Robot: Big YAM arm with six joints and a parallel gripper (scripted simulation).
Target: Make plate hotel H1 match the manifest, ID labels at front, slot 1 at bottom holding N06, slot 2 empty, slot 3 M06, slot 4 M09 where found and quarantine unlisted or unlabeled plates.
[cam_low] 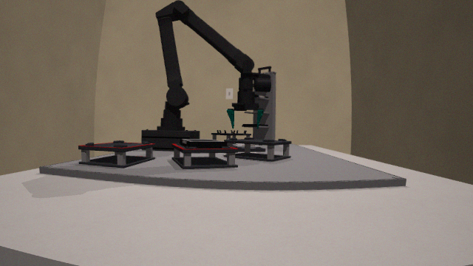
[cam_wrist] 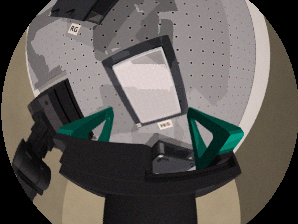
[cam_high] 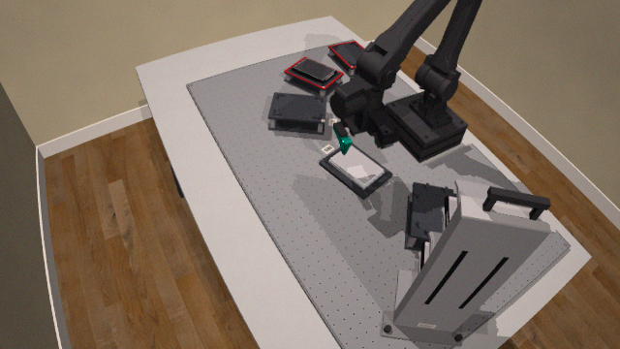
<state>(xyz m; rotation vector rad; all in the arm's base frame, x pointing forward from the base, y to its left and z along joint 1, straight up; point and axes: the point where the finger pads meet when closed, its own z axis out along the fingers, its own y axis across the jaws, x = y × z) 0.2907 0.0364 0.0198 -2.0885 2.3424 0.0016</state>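
Now: hand 7 cm above the white plate. The rest, counted from my hand: H1 deck label: 41 cm to the left, 9 cm below, 5 cm behind; plate hotel H1: 44 cm to the left, 11 cm ahead, 11 cm above; red-rimmed quarantine nest: 45 cm to the right, 30 cm behind, 6 cm below.
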